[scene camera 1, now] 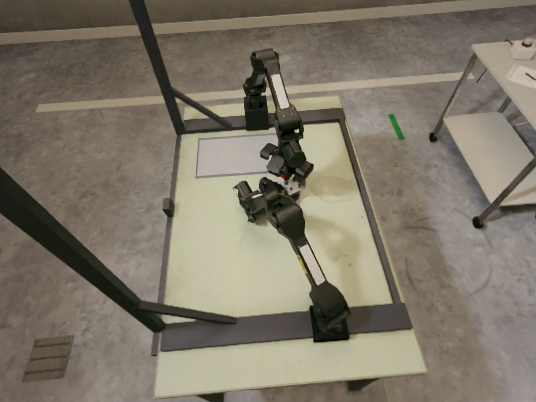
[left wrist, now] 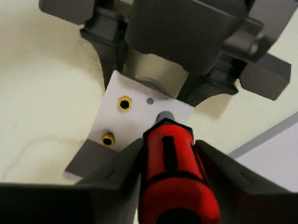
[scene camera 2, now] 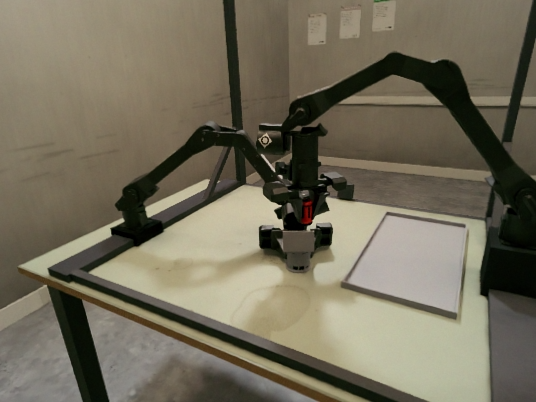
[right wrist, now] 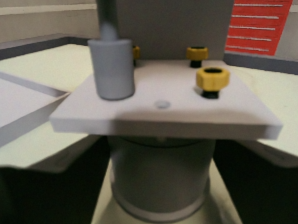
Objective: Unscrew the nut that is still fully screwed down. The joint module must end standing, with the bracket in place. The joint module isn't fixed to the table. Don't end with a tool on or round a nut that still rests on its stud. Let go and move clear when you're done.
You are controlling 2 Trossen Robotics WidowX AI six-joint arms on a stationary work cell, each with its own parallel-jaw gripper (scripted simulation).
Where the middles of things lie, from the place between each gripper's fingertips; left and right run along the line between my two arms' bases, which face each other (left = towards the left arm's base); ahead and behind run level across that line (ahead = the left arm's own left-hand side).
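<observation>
The pale bracket (right wrist: 163, 76) is 7 cm below my left hand, 2 cm ahead of it and 1 cm to the right of it. There's also the shallow grey tray (scene camera 2: 418, 260), and that's 14 cm below my left hand, 24 cm to the left of it and 10 cm behind it.
My right hand is 40 mm lower than the pale bracket, 10 mm to the right of it and 30 mm short of it. The shallow grey tray is 30 mm below that right hand, 100 mm behind it and 270 mm to the left of it.
</observation>
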